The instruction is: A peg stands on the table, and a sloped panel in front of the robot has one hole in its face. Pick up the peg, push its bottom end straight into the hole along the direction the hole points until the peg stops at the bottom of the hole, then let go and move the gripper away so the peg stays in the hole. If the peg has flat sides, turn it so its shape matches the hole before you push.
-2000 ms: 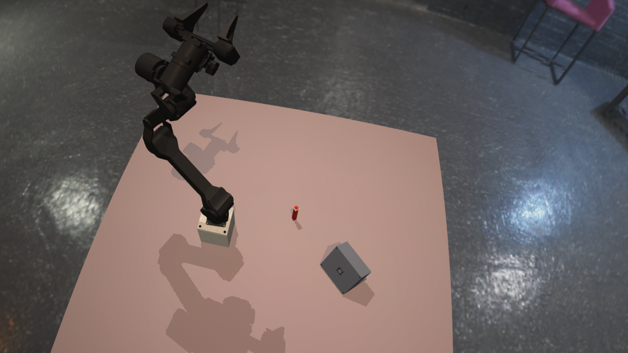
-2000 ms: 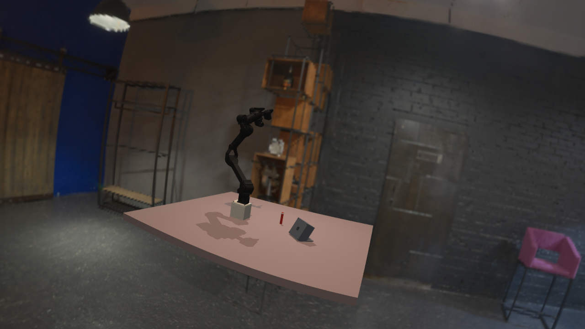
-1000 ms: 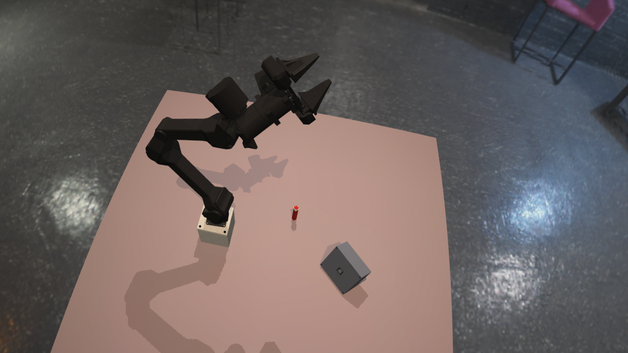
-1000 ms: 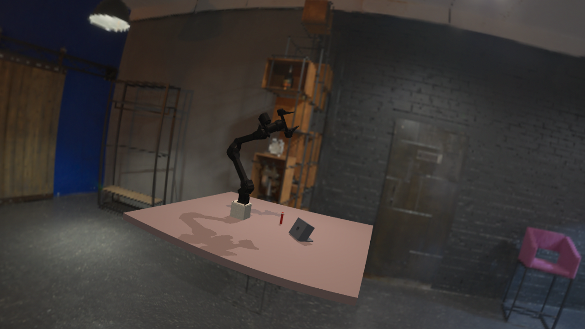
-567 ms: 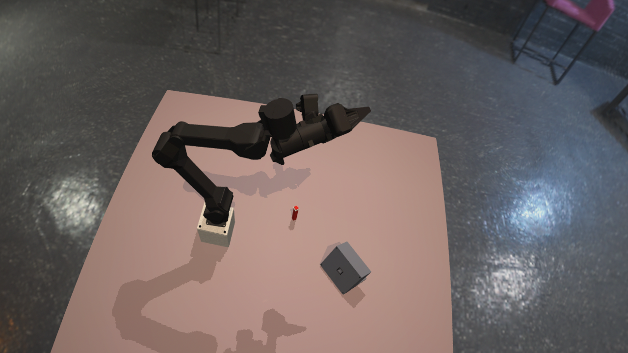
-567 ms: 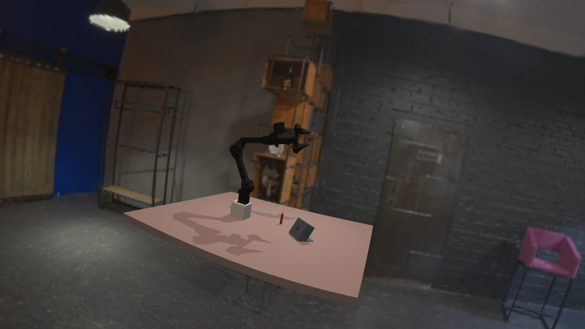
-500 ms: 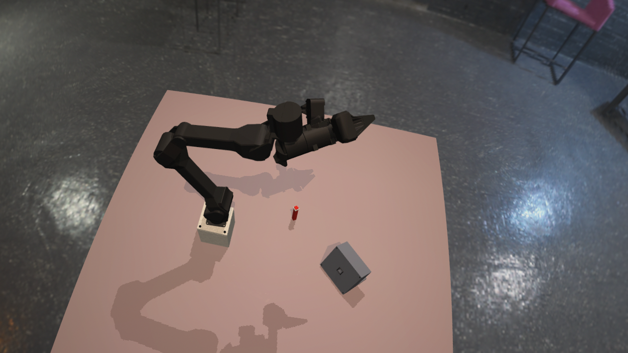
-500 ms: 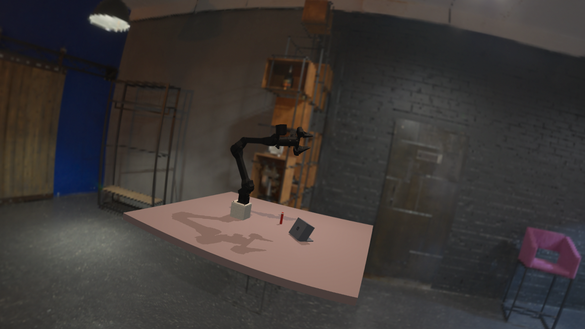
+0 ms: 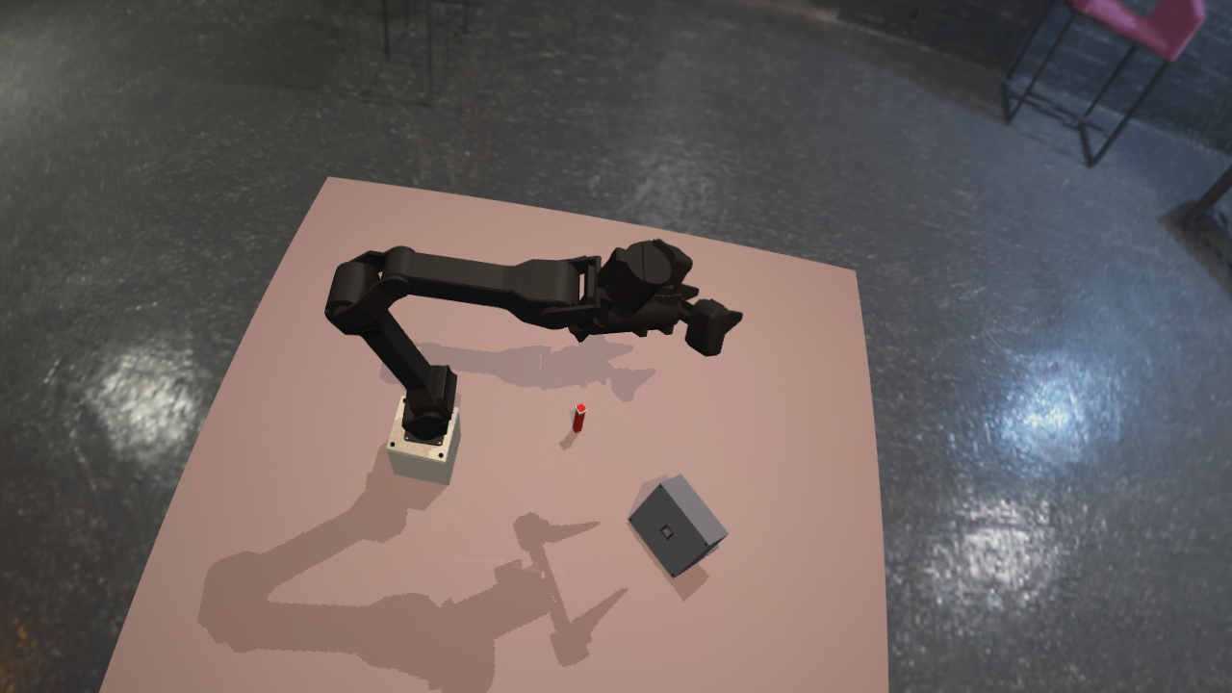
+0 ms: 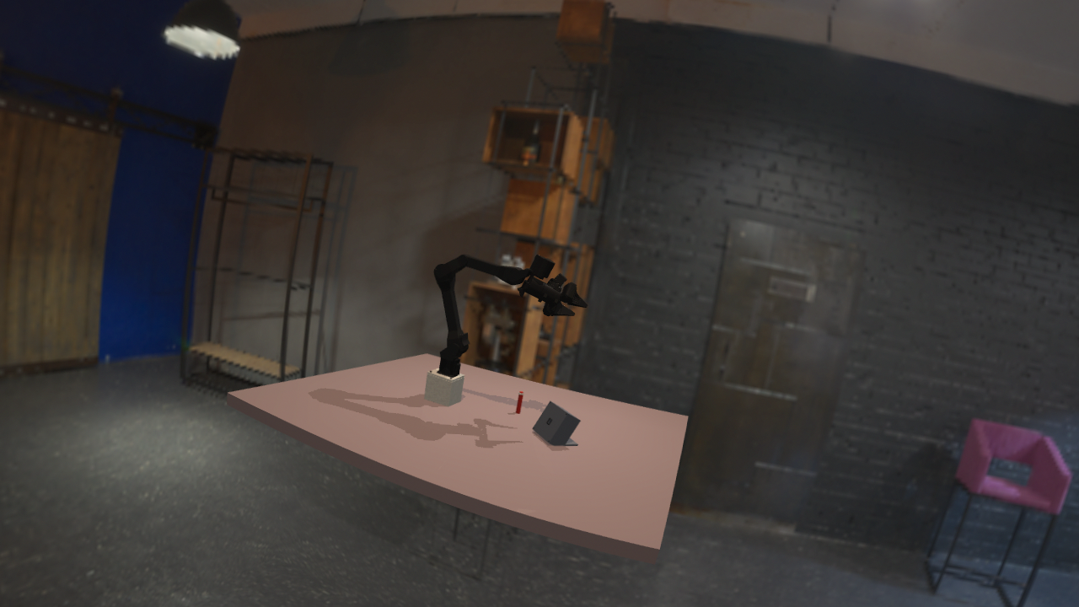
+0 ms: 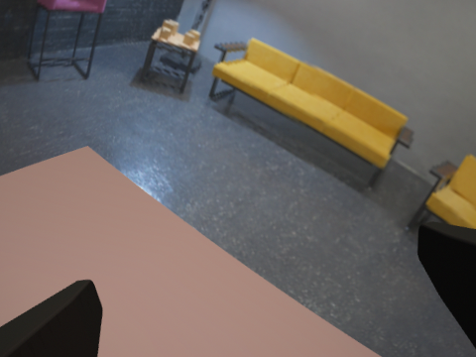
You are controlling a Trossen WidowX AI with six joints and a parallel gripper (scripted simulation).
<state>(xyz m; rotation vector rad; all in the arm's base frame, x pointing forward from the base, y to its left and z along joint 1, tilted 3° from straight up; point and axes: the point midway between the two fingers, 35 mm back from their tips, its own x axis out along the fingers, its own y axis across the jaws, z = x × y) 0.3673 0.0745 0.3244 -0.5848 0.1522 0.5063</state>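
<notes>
Right now my gripper tip is 15 cm past the red square peg, 1 cm to the right of it and 35 cm above it. Round my gripper tip: grey sloped panel 2 cm ahead, 19 cm to the right, 36 cm below.
</notes>
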